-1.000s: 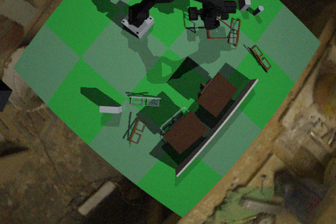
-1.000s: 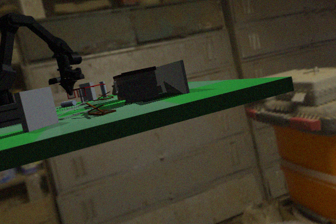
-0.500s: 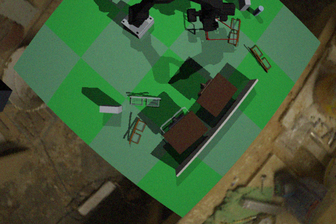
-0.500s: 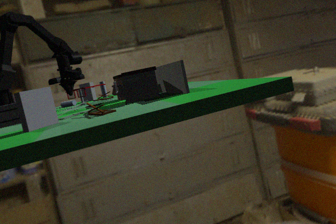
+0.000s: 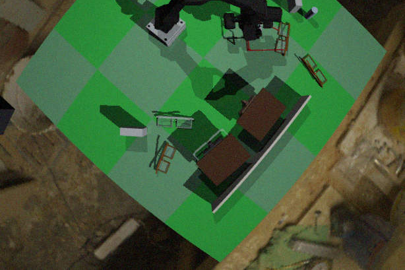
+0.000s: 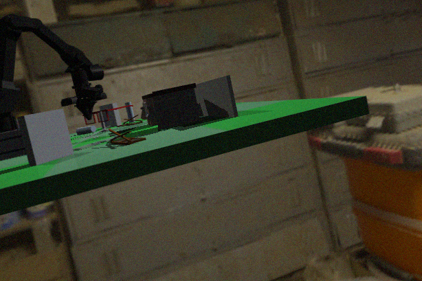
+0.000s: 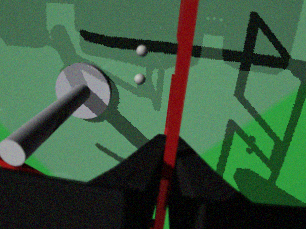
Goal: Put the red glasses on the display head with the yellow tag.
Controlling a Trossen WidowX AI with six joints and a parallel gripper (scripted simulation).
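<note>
Now: the round-headed pin 5 cm ahead of my gripper tip, 4 cm to the left of it and 4 cm below it. The rest, counted from my gripper tip: white-edged backboard: 39 cm to the right, 34 cm ahead, 1 cm below.
</note>
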